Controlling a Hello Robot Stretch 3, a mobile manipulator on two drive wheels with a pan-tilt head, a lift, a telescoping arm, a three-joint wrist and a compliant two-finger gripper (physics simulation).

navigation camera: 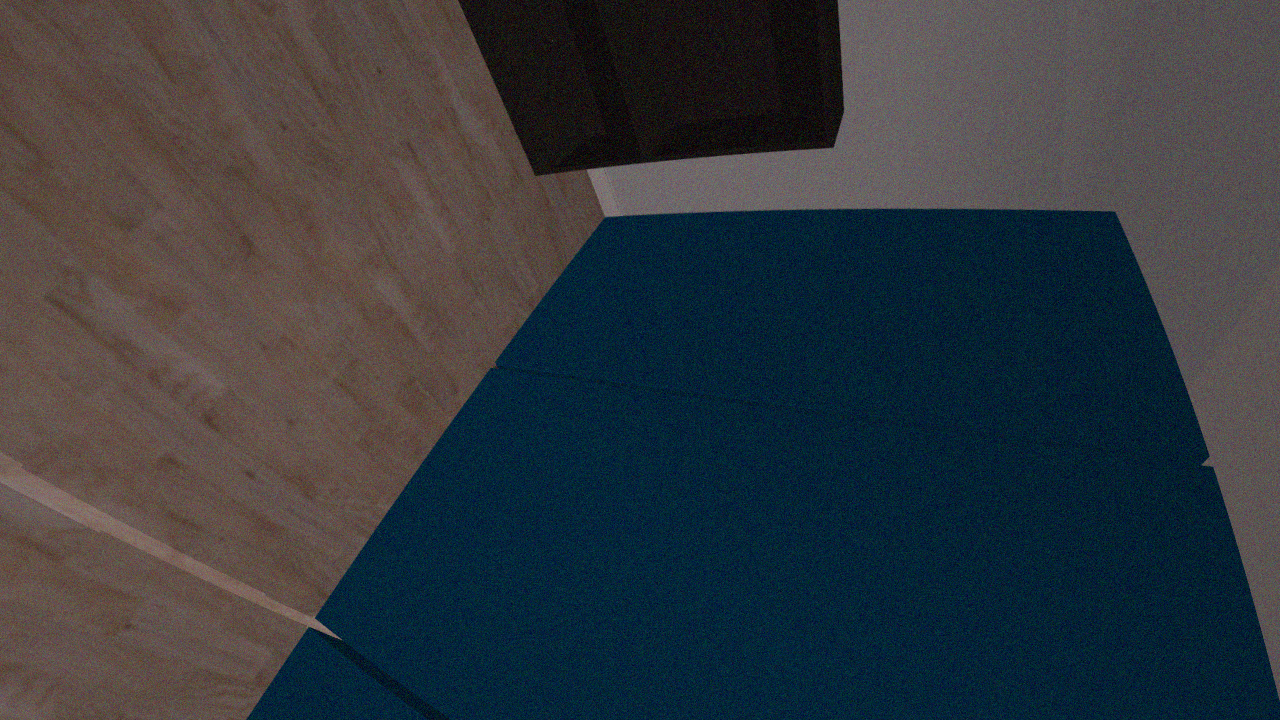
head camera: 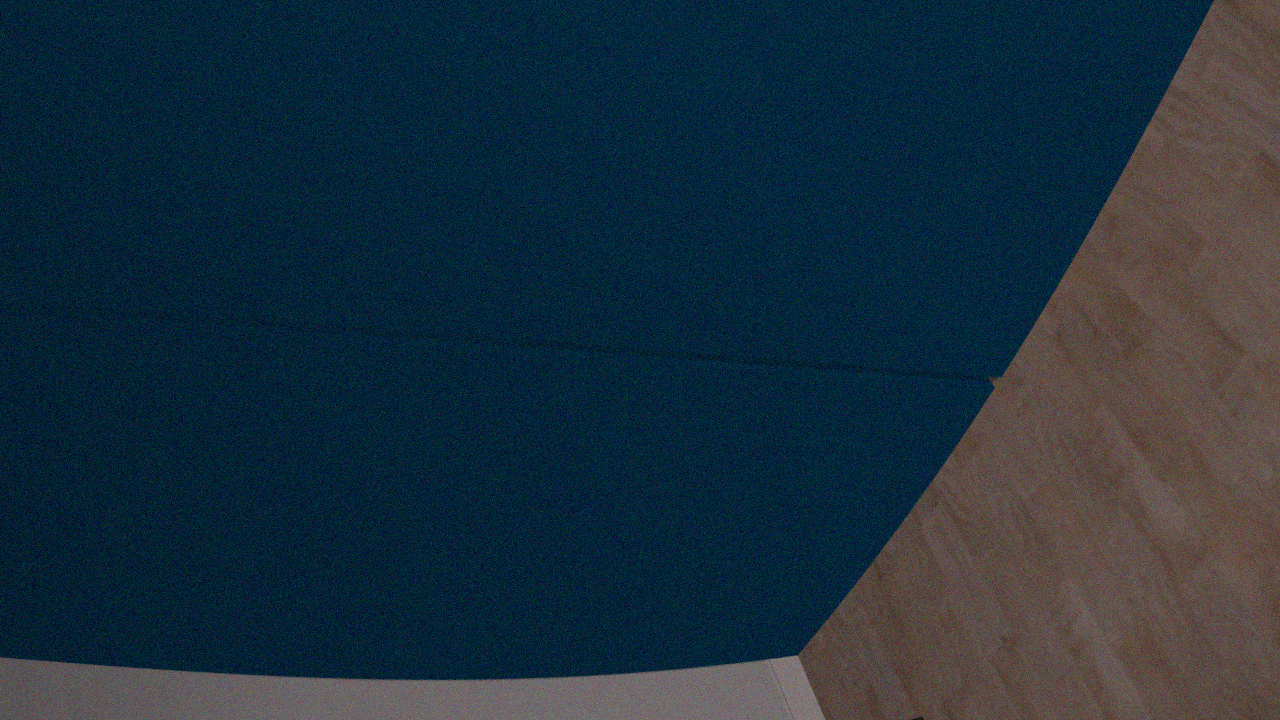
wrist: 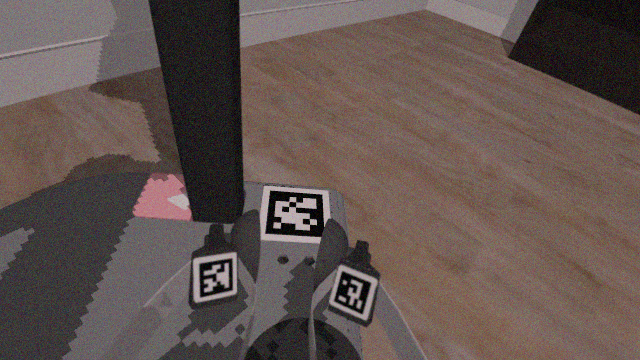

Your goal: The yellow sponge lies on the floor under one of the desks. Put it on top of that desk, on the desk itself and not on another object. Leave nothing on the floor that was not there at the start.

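Frame: origin at the robot's base, x ahead, y left, z up, level; centimetres.
Seen in the pictures: gripper, fingertip midpoint: [wrist: 289, 239].
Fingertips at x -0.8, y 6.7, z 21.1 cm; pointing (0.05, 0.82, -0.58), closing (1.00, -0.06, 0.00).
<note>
A point is followed by its place in that frame.
My gripper [wrist: 289, 239] @(x -0.8, y 6.7, z 21.1 cm) shows in the wrist view with its two dark fingertips apart. It is open and empty, with part of my own grey base behind and below the fingers. The yellow sponge does not show in any view. No desk can be made out for certain. A dark brown or black piece of furniture [navigation camera: 689, 80] @(x 149.0, y 89.5, z 57.3 cm) shows at the top of the navigation view; I cannot tell whether it is a desk. A dark block [wrist: 590, 55] @(x 108.9, y 103.9, z 10.0 cm) stands at the upper right of the wrist view.
A large dark blue surface [head camera: 537, 197] @(x 110.6, y -28.5, z 97.4 cm) [navigation camera: 850, 537] @(x 105.5, y -33.8, z 121.6 cm) fills much of the head and navigation views. My black mast [wrist: 210, 110] @(x -6.0, y 11.6, z 26.3 cm) rises from my base [wrist: 160, 260] @(x -9.7, y 7.8, z 16.0 cm) at the left. Wood floor [head camera: 1118, 447] @(x 95.5, y 0.6, z 0.0 cm) [navigation camera: 223, 268] @(x 42.5, y 11.8, z 0.1 cm) [wrist: 425, 150] @(x 27.9, y 46.0, z 0.1 cm) and pale walls [navigation camera: 1074, 107] @(x 168.3, y 79.0, z 171.3 cm) surround these.
</note>
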